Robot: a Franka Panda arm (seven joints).
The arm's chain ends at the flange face. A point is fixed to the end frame.
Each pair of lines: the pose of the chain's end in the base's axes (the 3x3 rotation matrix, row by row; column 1 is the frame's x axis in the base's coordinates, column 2 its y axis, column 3 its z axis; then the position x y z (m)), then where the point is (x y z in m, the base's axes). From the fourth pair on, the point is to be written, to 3 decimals.
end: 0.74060, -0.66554, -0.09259; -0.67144, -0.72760, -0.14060; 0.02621, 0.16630, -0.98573; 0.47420, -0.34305, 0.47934
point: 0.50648 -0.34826 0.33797
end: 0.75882, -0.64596, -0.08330; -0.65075, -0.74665, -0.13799; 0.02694, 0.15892, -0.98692; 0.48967, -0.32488, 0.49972
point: 0.52285 -0.32846 0.35850
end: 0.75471, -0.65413, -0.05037; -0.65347, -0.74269, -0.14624; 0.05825, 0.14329, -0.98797; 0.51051, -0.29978, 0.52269
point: 0.54844 -0.30472 0.38272
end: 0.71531, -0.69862, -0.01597; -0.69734, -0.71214, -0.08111; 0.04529, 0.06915, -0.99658; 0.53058, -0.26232, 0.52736
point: 0.574 -0.261 0.389
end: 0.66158, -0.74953, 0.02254; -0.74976, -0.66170, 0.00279; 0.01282, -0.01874, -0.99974; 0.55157, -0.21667, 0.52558
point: 0.601 -0.207 0.390
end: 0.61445, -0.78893, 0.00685; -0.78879, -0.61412, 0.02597; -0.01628, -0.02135, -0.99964; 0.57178, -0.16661, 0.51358
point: 0.620 -0.156 0.377
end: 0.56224, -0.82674, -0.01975; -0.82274, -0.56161, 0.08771; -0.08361, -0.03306, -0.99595; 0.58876, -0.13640, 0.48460
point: 0.633 -0.121 0.347
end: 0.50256, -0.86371, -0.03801; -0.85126, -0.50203, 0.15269; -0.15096, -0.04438, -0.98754; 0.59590, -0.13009, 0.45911
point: 0.638 -0.109 0.322
